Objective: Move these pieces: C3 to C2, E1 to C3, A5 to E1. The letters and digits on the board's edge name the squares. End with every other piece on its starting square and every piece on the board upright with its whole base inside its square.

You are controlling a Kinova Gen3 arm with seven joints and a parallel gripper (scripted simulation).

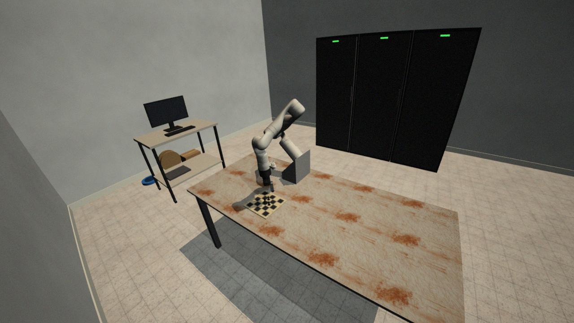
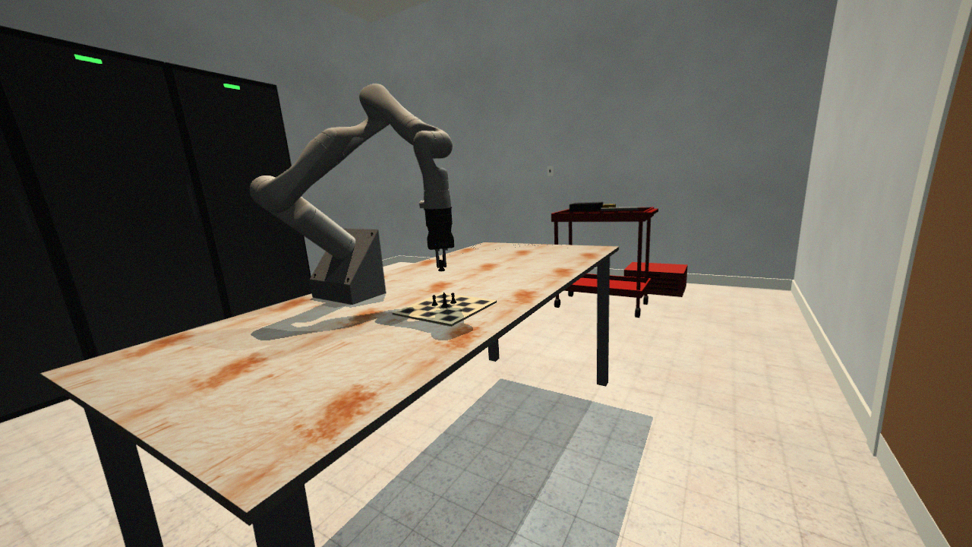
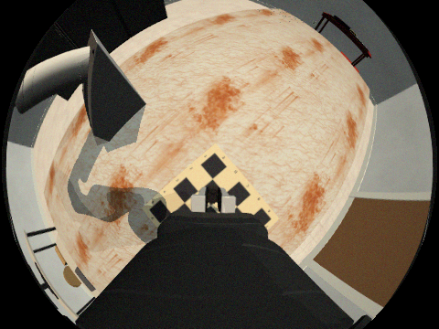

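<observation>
The chessboard lies 4 cm ahead of my hand, 5 cm to the right of it and 13 cm below it. The rest, counted from my hand: black piece: 1 cm below.
</observation>
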